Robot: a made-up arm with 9 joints.
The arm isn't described. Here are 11 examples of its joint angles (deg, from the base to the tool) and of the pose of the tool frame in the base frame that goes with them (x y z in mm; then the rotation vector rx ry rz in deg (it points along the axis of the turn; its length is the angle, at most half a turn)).
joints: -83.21 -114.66 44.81 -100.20 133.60 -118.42 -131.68 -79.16 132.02
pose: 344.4 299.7 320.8 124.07 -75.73 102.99
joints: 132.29 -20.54 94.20 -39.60 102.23 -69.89 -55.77 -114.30 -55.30
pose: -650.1 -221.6 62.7 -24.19 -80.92 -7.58
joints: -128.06 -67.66 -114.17 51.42 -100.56 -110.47 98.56 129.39 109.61
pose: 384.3 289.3 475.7 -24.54 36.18 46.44
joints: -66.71 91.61 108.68 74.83 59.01 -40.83 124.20 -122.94 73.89
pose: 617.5 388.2 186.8 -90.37 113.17 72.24
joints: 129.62 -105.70 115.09 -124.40 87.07 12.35 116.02 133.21 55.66
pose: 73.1 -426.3 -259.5 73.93 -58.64 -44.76
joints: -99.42 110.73 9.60 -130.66 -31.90 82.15 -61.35 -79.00 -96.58
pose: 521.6 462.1 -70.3 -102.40 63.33 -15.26
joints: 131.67 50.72 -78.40 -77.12 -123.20 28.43 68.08 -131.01 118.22
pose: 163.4 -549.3 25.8 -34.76 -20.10 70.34
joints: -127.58 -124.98 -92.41 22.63 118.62 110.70 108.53 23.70 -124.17
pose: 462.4 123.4 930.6 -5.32 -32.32 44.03
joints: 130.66 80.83 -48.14 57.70 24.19 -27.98 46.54 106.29 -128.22
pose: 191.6 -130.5 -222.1 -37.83 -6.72 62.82
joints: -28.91 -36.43 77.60 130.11 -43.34 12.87 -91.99 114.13 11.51
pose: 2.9 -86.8 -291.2 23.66 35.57 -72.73
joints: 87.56 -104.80 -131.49 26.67 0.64 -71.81 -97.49 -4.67 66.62
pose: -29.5 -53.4 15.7 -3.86 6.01 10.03
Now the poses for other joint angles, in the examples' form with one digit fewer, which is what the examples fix.
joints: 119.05 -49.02 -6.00 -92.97 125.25 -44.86 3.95 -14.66 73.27
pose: 92 637 -194 -94.6 -51.4 -140.9
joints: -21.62 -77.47 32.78 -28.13 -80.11 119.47 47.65 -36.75 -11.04
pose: 501 -484 -424 -35.1 119.2 95.5
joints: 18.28 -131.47 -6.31 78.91 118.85 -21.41 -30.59 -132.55 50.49
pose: -154 143 203 -16.1 -64.5 -14.9
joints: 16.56 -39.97 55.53 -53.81 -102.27 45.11 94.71 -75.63 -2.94
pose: -281 -491 -88 -62.4 -63.8 -61.4
